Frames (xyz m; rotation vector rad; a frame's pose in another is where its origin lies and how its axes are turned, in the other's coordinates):
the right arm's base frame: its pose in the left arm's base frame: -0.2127 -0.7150 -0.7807 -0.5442 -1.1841 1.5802
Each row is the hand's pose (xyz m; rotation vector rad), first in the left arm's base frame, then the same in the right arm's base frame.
Working: the left arm's base frame: its pose in the right arm's base frame: 0.7417 -0.7703 -0.1501 0.5442 1.1841 -1.5802

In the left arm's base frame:
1: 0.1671 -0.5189 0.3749 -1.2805 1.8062 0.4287
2: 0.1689 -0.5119 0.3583 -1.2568 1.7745 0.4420
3: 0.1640 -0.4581 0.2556 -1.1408 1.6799 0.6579
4: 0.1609 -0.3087 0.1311 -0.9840 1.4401 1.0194
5: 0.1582 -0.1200 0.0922 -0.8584 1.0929 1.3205
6: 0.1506 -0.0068 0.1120 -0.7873 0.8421 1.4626
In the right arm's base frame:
1: 0.2906 -1.1945 0.0829 1.1630 2.6293 0.6646
2: 0.2927 -1.1804 0.0717 1.1677 2.6029 0.6240
3: 0.3214 -1.0855 0.0113 1.2722 2.3658 0.5887
4: 0.4317 -0.9695 -0.0991 1.3321 1.9428 0.5493
5: 0.5959 -0.9284 -0.1911 1.2590 1.5322 0.4815
6: 0.7058 -0.9392 -0.2238 1.1698 1.2949 0.4225

